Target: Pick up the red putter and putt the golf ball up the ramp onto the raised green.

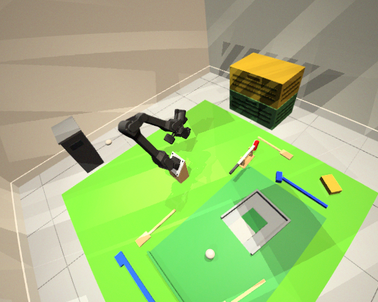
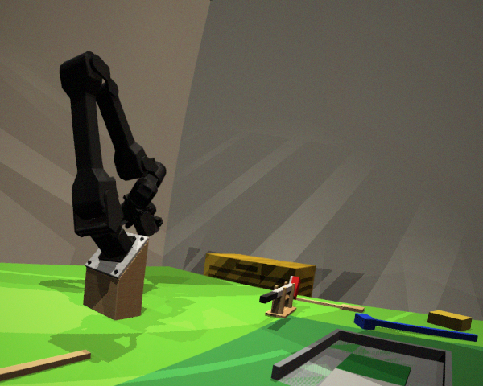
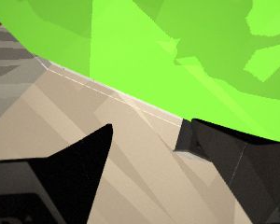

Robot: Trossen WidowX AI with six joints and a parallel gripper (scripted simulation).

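Right now the red putter is 45 cm ahead of my gripper tip, 12 cm to the left of it and 8 cm below it. The rest, counted from my gripper tip: white golf ball: 60 cm ahead, 42 cm to the right, 12 cm below; yellow block: 90 cm ahead, 24 cm to the left, 13 cm below; wooden stand: 45 cm ahead, 14 cm to the left, 11 cm below.
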